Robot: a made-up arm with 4 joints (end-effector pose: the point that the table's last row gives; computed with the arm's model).
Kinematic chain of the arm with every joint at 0, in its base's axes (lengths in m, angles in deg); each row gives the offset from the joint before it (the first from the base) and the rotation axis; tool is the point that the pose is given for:
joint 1: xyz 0 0 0.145 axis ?
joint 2: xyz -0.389 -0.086 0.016 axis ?
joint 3: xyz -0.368 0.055 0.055 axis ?
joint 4: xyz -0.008 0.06 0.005 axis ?
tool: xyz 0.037 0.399 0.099
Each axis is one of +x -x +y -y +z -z.
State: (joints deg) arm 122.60 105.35 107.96 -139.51
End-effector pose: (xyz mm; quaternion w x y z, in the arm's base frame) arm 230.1 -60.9 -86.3 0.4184 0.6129 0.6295 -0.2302
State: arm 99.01 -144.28 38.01 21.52
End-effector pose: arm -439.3 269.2 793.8 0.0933 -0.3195 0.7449 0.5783
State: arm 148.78 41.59 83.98 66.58
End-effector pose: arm -271.4 -340.5 -251.8 0.3004 -0.8756 -0.2999 -0.2306
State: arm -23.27 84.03 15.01 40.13
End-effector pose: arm 82.4 247.6 451.0 0.7396 0.0037 -0.0265 -0.6725
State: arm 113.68 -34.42 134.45 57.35
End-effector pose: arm -889.1 -23.8 -56.8 0.2543 -0.7262 0.5193 -0.3718
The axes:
joint 1: -x
joint 2: -z
joint 3: +y
joint 4: -y

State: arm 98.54 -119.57 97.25 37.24
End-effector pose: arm -708.8 178.4 688.4 0.0431 0.6122 -0.7313 -0.2976
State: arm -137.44 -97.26 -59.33 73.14
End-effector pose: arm -838.9 439.5 -295.4 0.5433 -0.4974 0.5013 0.4539
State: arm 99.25 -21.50 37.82 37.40
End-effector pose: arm -887.7 132.9 -150.2 0.6359 -0.7489 0.1444 0.1181
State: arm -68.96 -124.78 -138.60 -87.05
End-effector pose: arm -571.7 -402.3 -476.0 0.1259 0.5539 -0.6179 0.5437
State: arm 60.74 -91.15 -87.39 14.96
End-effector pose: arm -893.3 -212.4 684.2 0.6599 0.2582 -0.2441 0.6620
